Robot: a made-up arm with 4 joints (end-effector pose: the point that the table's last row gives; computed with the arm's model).
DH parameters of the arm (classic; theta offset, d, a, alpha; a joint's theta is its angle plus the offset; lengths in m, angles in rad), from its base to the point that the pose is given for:
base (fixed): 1.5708 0.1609 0 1.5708
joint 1: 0 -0.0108 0.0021 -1.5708
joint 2: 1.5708 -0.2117 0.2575 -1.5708
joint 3: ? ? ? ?
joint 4: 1.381 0 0.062 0
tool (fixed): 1.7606 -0.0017 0 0
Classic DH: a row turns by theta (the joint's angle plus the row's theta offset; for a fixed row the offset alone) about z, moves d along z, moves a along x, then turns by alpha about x.
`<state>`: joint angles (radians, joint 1 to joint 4).
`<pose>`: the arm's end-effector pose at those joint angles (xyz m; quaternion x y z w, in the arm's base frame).
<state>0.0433 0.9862 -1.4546 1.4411</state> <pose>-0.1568 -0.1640 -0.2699 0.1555 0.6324 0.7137 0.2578</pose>
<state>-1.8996 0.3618 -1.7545 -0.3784</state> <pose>-0.2692 -0.2770 0.3711 -0.6817 0.4128 -0.5861 0.1457</pose>
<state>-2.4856 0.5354 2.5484 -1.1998</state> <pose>-0.3122 0.0174 0.3741 -0.0266 -0.2895 0.5548 0.7796</pose>
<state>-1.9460 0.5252 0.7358 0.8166</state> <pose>-0.1051 -0.0554 0.2526 -0.6335 0.2792 0.6206 0.3682</pose>
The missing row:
joint 3: 0 -0.0394 -0.154 1.5708
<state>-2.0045 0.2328 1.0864 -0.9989</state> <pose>-0.2199 -0.1024 0.2422 -0.5084 -0.4968 0.1833 0.6791</pose>
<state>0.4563 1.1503 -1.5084 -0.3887</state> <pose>-0.1021 -0.0628 -0.2394 -0.3110 0.4178 0.3751 0.7668</pose>
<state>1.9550 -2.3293 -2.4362 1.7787</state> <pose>0.3096 0.2195 0.5530 -0.7402 0.1659 0.4140 0.5031</pose>
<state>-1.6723 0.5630 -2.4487 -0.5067</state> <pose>-0.2994 -0.2627 0.3784 0.5732 -0.5495 0.5941 0.1282</pose>
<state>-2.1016 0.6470 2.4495 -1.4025</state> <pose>-0.2965 -0.0485 0.3780 0.1259 -0.3513 0.3618 0.8543</pose>
